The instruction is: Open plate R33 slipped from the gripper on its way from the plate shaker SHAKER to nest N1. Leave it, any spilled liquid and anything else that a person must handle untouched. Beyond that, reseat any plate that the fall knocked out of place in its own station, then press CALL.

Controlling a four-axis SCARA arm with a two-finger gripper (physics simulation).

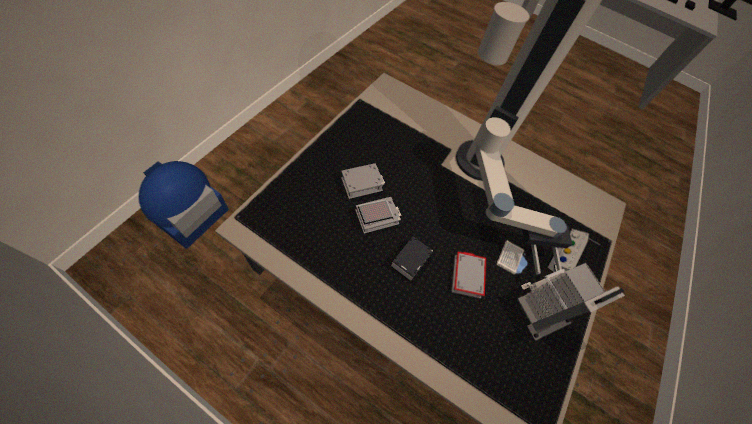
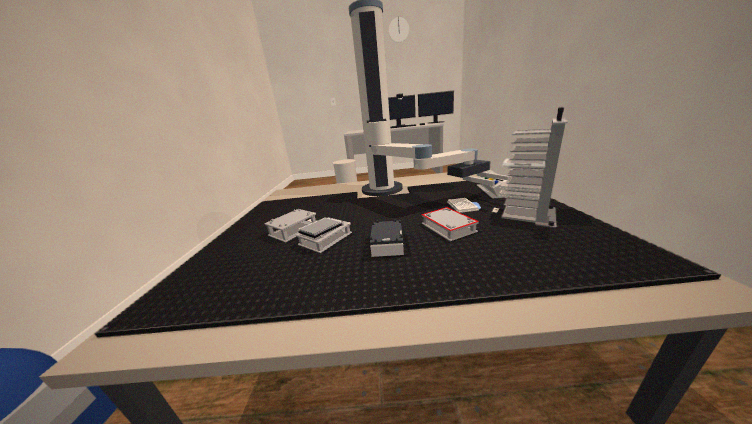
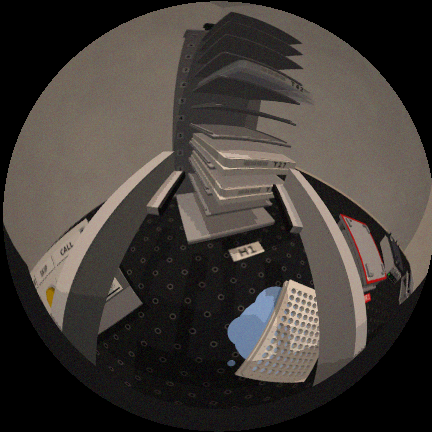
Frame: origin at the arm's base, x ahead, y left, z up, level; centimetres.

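Seen in the pictures: gripper, fingertip midpoint: [image 1: 549, 274] [image 2: 501, 181] [image 3: 230, 168]; arm's base at its link origin: [image 2: 382, 189].
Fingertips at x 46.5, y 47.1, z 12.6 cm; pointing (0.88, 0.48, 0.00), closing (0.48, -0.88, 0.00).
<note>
Offsets run from my fingertips to a thing's top centre. "spot": to the spot under its first point.
Open plate R33 @[dx -4.7, dy -13.7, dz -9.9 cm] [image 1: 509, 256] [image 2: 462, 204] [image 3: 292, 335] lies askew on the mat, beside and partly over a blue spill @[dx -6.2, dy -7.7, dz -11.2 cm] [image 1: 522, 264] [image 2: 477, 205] [image 3: 247, 325]. My gripper [image 1: 547, 267] [image 3: 230, 168] is shut to its narrow stand, its fingers apart with nothing between them. It hangs between the button panel @[dx -20.9, dy +7.8, dz -2.9 cm] [image 1: 576, 254] [image 3: 70, 260] and the hotel rack [image 1: 605, 298] [image 2: 551, 173] [image 3: 181, 92]. The CALL label shows; its button is hidden behind a finger. Plate T42 @[dx +7.4, dy +3.3, dz +9.1 cm] [image 3: 280, 77] is high in the rack, T27 @[dx +7.4, dy +3.4, dz +0.5 cm] [image 3: 260, 162] lower; whether they are fully seated is unclear.
A red-edged station @[dx +14.1, dy -25.6, dz -6.7 cm] [image 1: 469, 274] [image 2: 450, 220] stands beside R33. Further left are a dark-topped station @[spot: dx +22.7, dy -48.1, dz -5.8 cm] [image 1: 413, 257] [image 2: 387, 234], a white station with a reddish plate @[spot: dx +14.9, dy -71.2, dz -5.0 cm] [image 1: 376, 212] [image 2: 321, 227] and another white station @[dx +3.1, dy -86.3, dz -4.6 cm] [image 1: 362, 178] [image 2: 291, 221]. An H1 tag @[spot: dx +2.8, dy -2.8, dz -11.1 cm] [image 3: 246, 251] lies before the rack.
</note>
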